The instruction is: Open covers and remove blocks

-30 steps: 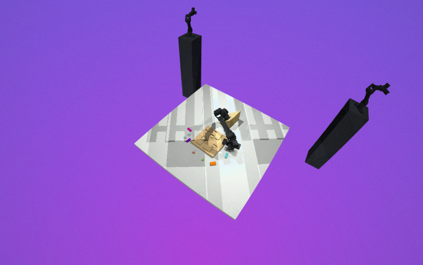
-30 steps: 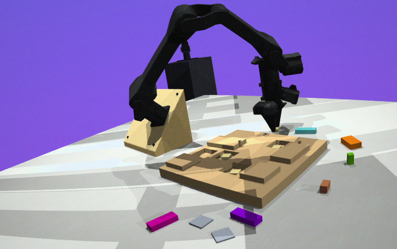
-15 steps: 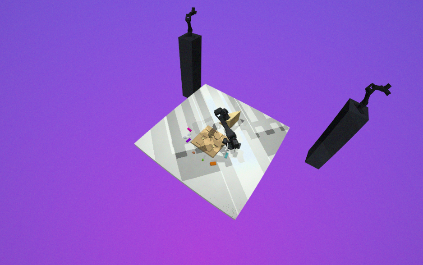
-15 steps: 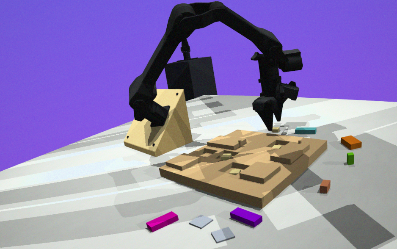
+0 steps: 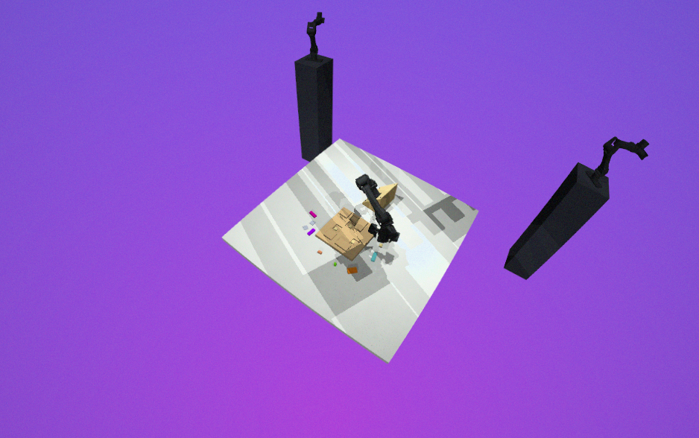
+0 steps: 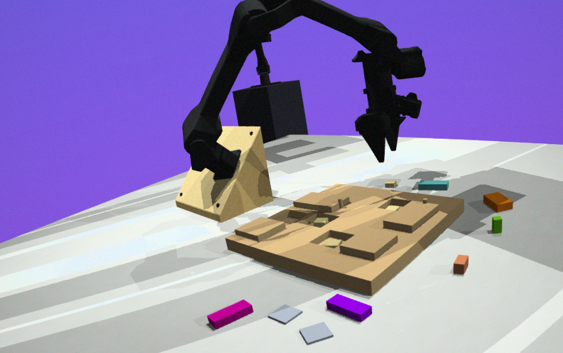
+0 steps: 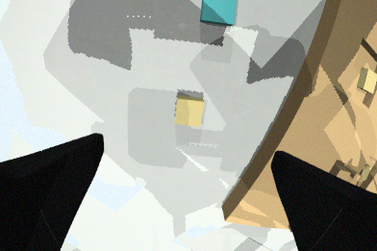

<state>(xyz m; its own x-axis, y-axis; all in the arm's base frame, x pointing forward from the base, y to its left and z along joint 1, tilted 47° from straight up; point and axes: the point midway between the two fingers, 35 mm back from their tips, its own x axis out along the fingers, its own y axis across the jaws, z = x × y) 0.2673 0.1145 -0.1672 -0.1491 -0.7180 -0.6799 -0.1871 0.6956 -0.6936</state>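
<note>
Now: gripper tip 250 mm to the left of the tan puzzle board, 50 mm above it and 30 mm short of it. Round my gripper tip: cyan piece: 100 mm ahead, 60 mm below, 10 mm to the left; then purple piece: 430 mm to the right, 170 mm ahead, 60 mm below; then orange block: 260 mm ahead, 60 mm to the right, 60 mm below.
</note>
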